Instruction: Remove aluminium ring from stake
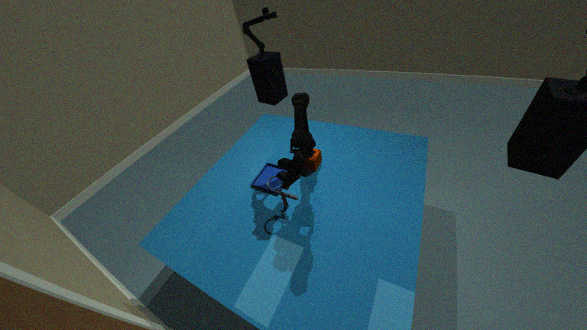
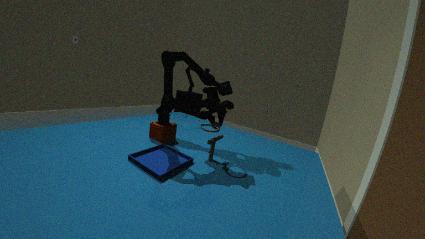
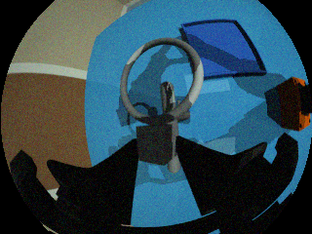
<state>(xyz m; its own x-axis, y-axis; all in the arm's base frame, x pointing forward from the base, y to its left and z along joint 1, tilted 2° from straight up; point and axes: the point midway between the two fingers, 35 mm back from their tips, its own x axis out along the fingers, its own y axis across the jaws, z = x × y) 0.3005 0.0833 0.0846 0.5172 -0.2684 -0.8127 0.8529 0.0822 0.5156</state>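
My gripper tip is now 50 mm to the left of the aluminium ring and 10 mm below it. Also, from my gripper tip: blue tray: 100 mm behind, 220 mm to the right, 150 mm below.
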